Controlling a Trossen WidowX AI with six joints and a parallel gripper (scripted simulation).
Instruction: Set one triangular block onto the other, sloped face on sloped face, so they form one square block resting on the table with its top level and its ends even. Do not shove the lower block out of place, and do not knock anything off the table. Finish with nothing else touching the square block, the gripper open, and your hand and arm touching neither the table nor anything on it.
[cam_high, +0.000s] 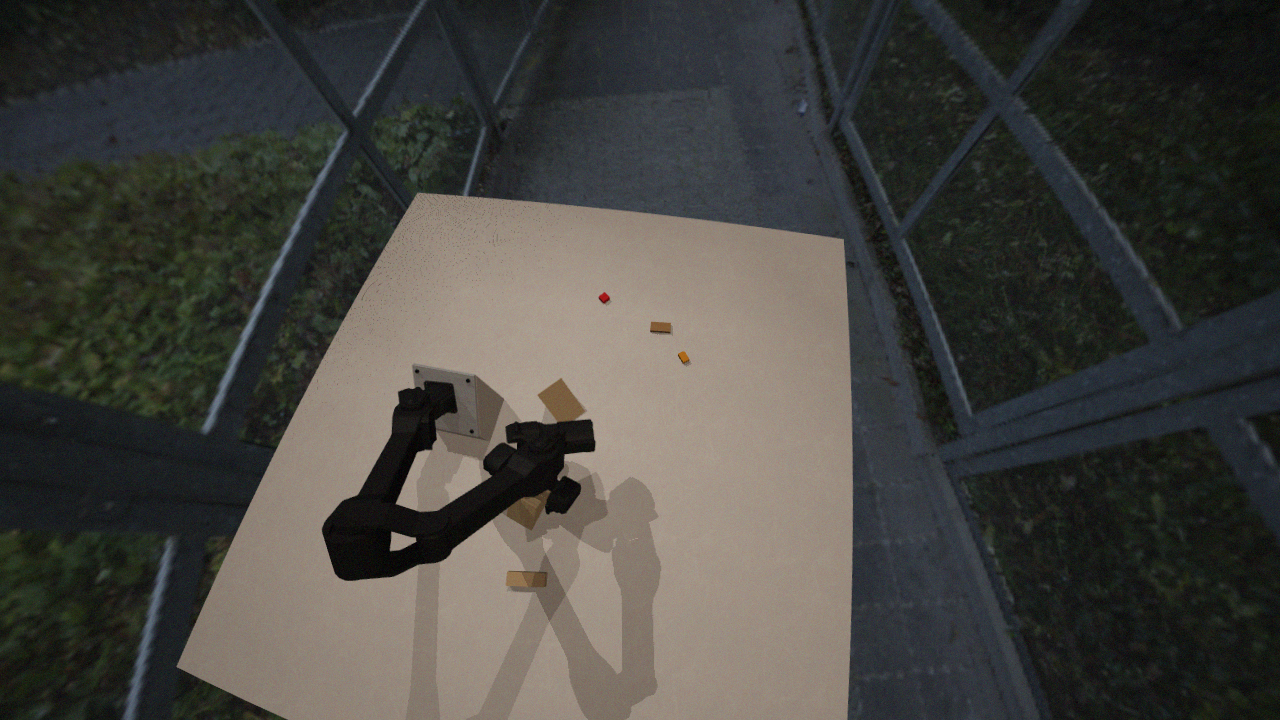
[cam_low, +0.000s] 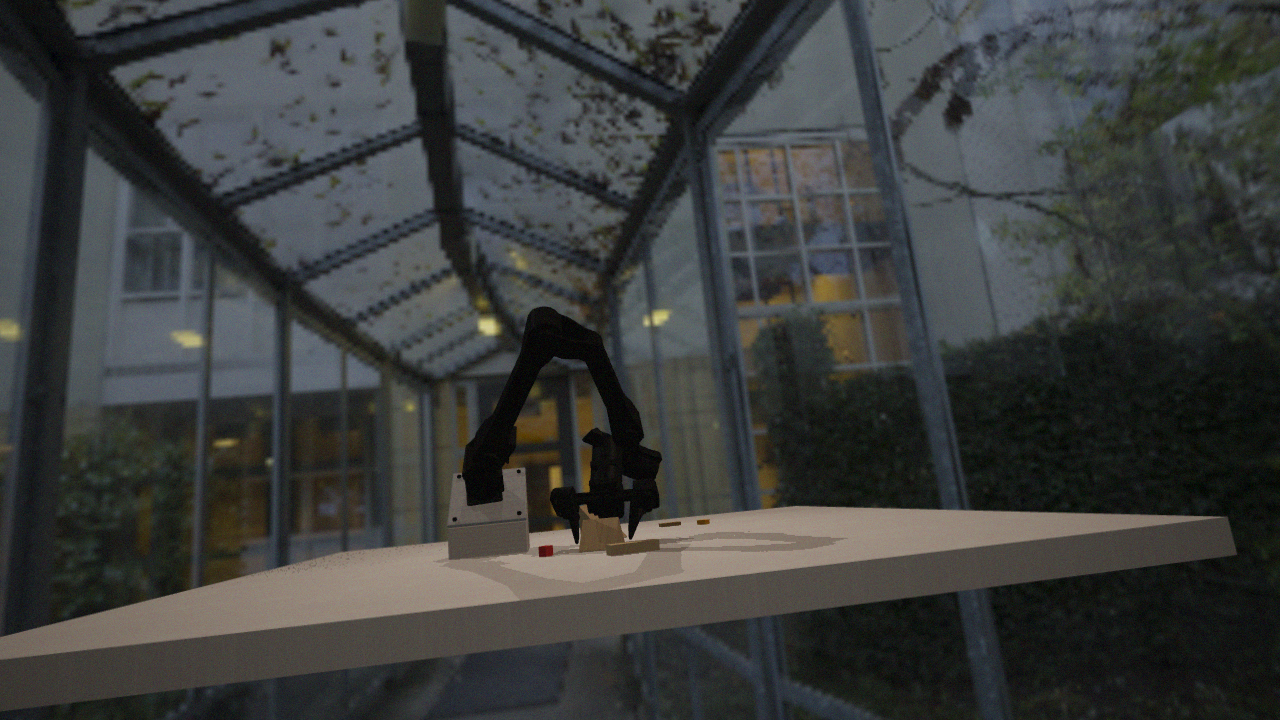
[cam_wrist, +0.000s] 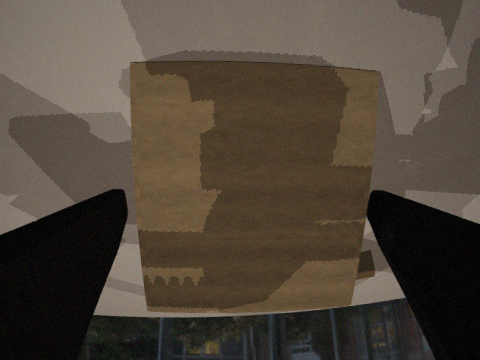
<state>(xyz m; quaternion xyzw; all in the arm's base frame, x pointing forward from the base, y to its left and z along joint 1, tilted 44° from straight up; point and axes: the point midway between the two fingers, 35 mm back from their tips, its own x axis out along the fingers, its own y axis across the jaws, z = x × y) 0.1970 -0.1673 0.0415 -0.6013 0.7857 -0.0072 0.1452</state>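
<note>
Now: the red cube 10 cm behind my gripper tip and 3 cm to the right of it. Round my gripper tip: small brown block: 43 cm to the left, 22 cm ahead, 1 cm below; then orange piece: 36 cm to the left, 28 cm ahead, 1 cm below; then flat wooden piece: 14 cm to the right, 2 cm ahead.
</note>
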